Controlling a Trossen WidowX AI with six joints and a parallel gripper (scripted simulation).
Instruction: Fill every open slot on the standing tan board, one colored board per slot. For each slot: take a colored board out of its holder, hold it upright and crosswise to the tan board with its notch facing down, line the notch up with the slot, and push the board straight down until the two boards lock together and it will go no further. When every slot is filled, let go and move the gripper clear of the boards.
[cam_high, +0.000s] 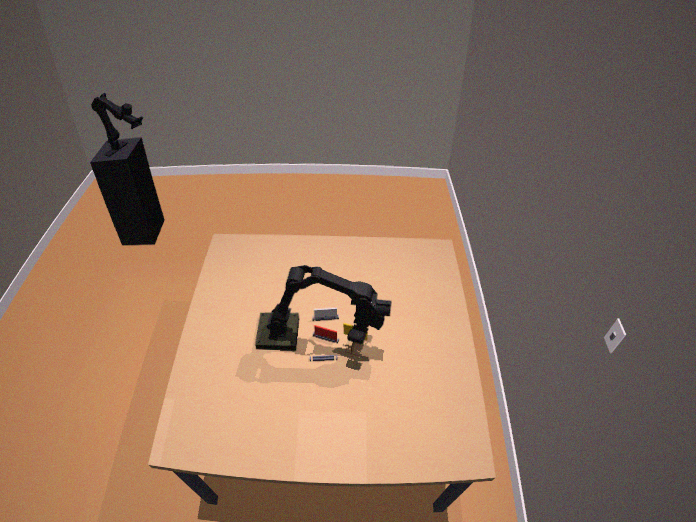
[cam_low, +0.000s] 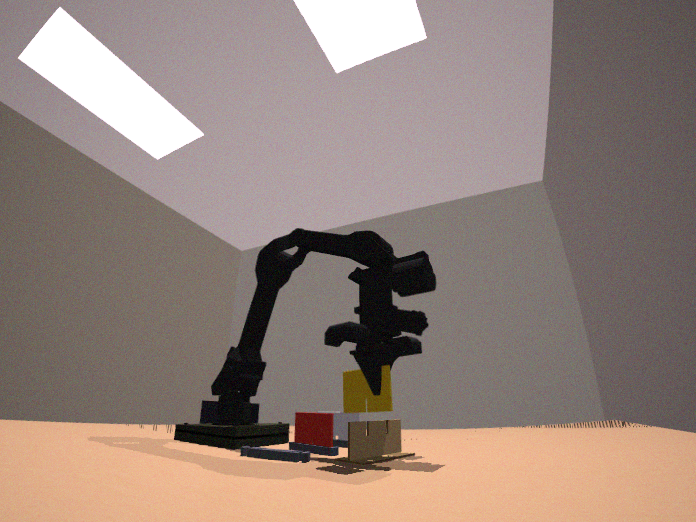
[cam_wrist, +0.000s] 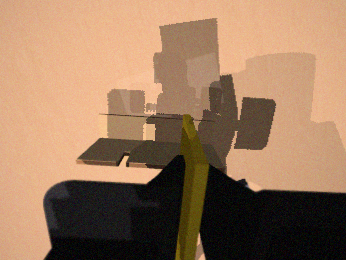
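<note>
Now: the tan board 10 mm behind my gripper tip, 30 mm to the left of it and 70 mm below it. From my gripper tip the other things lie so: red board 140 mm behind, 60 mm to the left, 70 mm below; yellow board 20 mm behind, 10 mm to the left; grey board 140 mm behind, 160 mm to the left, 70 mm below.
</note>
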